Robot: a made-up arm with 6 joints. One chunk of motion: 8 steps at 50 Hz.
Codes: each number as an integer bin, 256 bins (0 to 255) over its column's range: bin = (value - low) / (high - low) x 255, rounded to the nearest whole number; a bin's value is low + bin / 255 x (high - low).
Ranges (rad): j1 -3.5..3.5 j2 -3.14..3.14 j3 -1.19..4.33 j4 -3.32..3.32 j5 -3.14..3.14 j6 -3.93..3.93
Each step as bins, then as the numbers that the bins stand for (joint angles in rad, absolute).
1 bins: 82 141 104 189 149 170
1 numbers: -1.2490 0.3325 1.0613 1.6014 0.5295 1.3100
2 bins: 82 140 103 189 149 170
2 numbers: -1.2490 0.3078 1.0396 1.6014 0.5295 1.3100
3 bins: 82 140 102 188 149 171
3 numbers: -1.2490 0.3078 1.0180 1.5754 0.5295 1.3408
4 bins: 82 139 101 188 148 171
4 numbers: -1.2490 0.2832 0.9964 1.5754 0.5049 1.3408
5 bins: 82 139 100 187 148 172
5 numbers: -1.2490 0.2832 0.9747 1.5493 0.5049 1.3716
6 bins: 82 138 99 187 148 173
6 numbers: -1.2490 0.2586 0.9531 1.5493 0.5049 1.4025
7 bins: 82 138 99 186 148 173
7 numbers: -1.2490 0.2586 0.9531 1.5233 0.5049 1.4025
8 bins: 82 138 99 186 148 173
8 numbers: -1.2490 0.2586 0.9531 1.5233 0.5049 1.4025
